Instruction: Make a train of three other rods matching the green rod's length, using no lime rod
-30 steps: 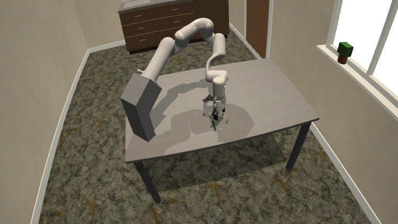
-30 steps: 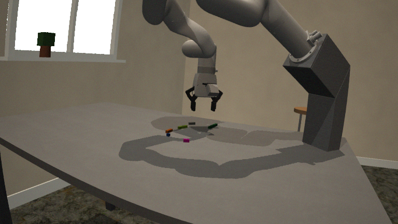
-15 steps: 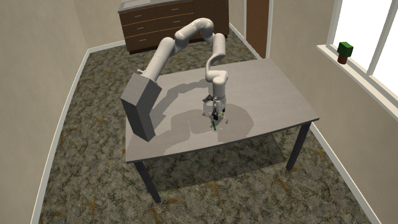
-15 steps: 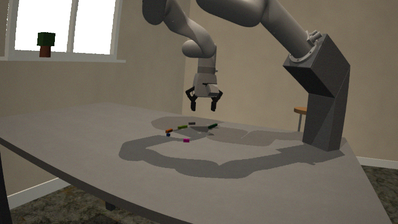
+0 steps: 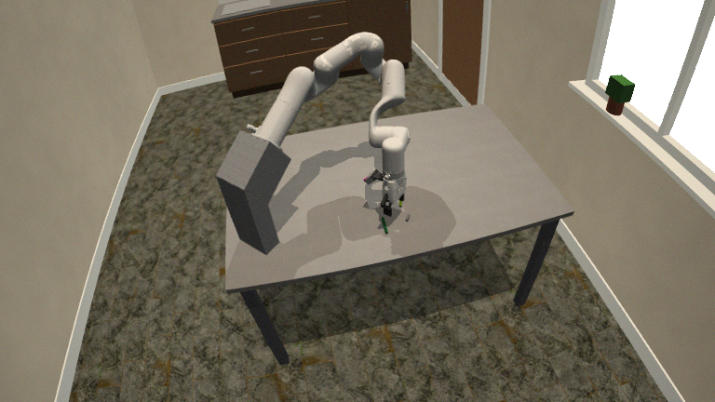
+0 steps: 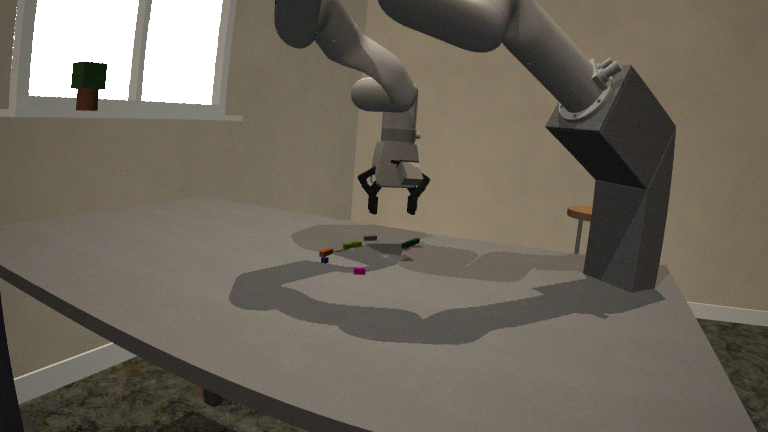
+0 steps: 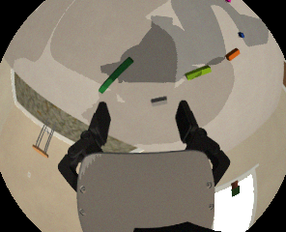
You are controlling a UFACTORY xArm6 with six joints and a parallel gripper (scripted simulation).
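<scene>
Right now my hand is 230 mm to the right of the blue rod, 70 mm above it and 60 mm past it. The rest, counted from my hand: lime rod (100 mm to the left, 70 mm below, 10 mm ahead); then grey rod (70 mm below, 50 mm ahead, 10 mm to the left); then green rod (70 mm below, 40 mm to the right, 30 mm behind).
</scene>
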